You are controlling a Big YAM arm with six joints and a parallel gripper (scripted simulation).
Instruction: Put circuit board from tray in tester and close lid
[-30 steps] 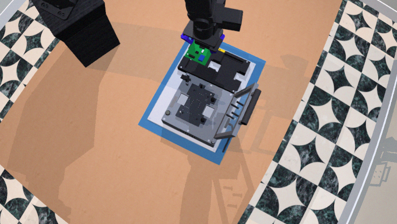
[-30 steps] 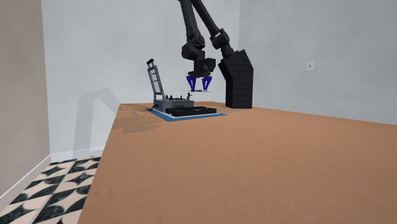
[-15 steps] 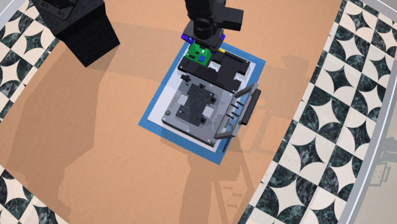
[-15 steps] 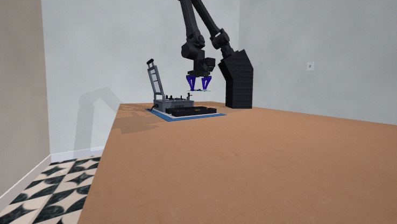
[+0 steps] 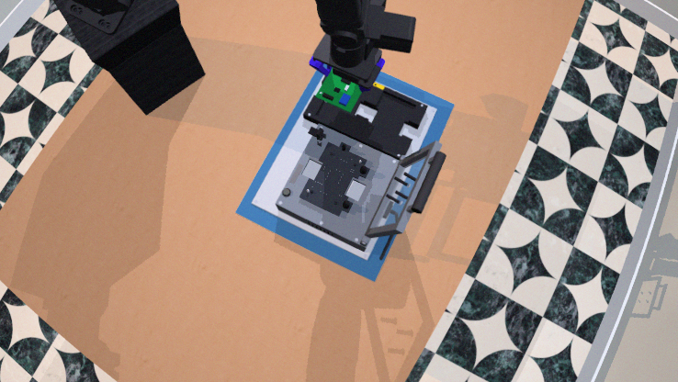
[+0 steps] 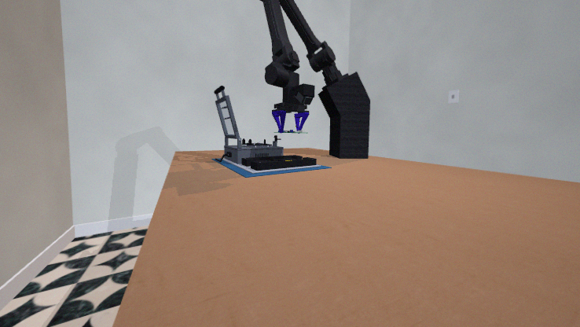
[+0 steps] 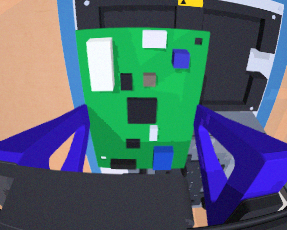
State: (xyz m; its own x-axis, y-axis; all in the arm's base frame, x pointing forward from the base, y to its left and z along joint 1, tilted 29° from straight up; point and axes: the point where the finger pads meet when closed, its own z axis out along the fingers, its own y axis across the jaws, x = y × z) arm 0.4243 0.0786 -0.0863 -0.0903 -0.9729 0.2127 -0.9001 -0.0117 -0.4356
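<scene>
The green circuit board lies right at my hand. Round my hand: black plate (16 cm to the right, 5 cm below, 5 cm ahead); tester (13 cm to the right, 8 cm ahead, 1 cm below); dark latch hook (11 cm to the right, 3 cm below, 2 cm behind).
</scene>
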